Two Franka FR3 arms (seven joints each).
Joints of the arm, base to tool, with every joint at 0 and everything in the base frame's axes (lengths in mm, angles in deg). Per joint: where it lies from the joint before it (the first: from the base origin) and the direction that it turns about. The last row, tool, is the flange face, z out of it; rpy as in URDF.
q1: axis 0 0 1 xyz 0 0 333
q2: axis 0 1 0 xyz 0 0 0
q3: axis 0 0 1 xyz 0 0 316
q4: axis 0 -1 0 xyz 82.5 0 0
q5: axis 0 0 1 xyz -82.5 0 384
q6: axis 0 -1 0 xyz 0 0 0
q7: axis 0 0 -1 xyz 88 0 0
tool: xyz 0 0 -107 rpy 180 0 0
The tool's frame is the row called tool.
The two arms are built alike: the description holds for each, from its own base.
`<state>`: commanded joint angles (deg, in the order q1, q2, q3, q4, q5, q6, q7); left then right.
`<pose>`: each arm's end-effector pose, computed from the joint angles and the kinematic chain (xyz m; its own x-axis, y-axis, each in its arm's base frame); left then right.
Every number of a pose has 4 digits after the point.
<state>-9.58 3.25 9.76 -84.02 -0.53 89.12 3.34 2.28 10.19 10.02 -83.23 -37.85 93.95 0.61</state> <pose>0.5711 -0.0023 0.6409 0.9979 -0.0559 0.0330 -0.0558 -0.9984 -0.0023 0.6159 0.0608 0.6034 0.9700 0.2432 0.0050 0.1939 -0.7853 0.5880</pose>
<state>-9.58 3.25 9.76 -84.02 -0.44 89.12 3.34 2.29 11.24 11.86 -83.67 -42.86 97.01 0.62</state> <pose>0.5711 -0.0022 0.6409 0.9979 -0.0558 0.0329 -0.0557 -0.9984 -0.0039 0.6249 0.0771 0.5976 0.9498 0.3122 0.0186 0.2264 -0.7273 0.6479</pose>
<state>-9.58 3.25 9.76 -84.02 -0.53 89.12 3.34 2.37 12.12 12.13 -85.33 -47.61 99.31 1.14</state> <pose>0.5711 -0.0023 0.6409 0.9979 -0.0559 0.0330 -0.0558 -0.9984 -0.0023 0.6325 0.0795 0.5818 0.9378 0.3473 0.0040 0.2446 -0.6685 0.7024</pose>
